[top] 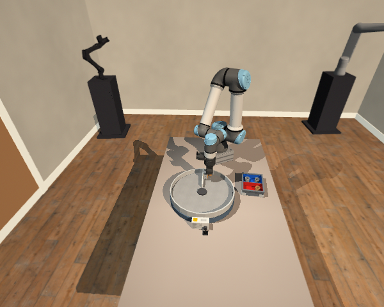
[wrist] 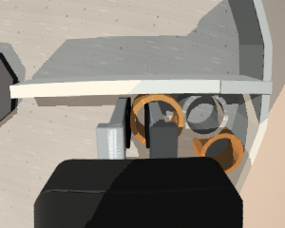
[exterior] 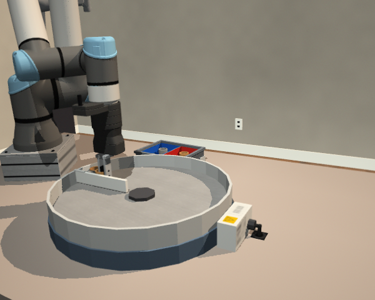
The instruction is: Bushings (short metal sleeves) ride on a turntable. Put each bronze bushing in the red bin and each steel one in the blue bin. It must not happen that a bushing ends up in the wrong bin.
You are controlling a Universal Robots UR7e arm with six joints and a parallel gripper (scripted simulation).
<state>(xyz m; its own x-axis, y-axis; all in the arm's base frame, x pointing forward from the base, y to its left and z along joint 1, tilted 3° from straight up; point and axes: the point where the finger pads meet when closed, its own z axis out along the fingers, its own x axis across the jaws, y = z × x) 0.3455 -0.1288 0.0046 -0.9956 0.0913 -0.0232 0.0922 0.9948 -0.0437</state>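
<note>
My hand is 30 mm short of the bin, 330 mm to the right of it and 60 mm above it. Also, from my hand: round turntable: 120 mm ahead, 30 mm to the right, 30 mm below.
</note>
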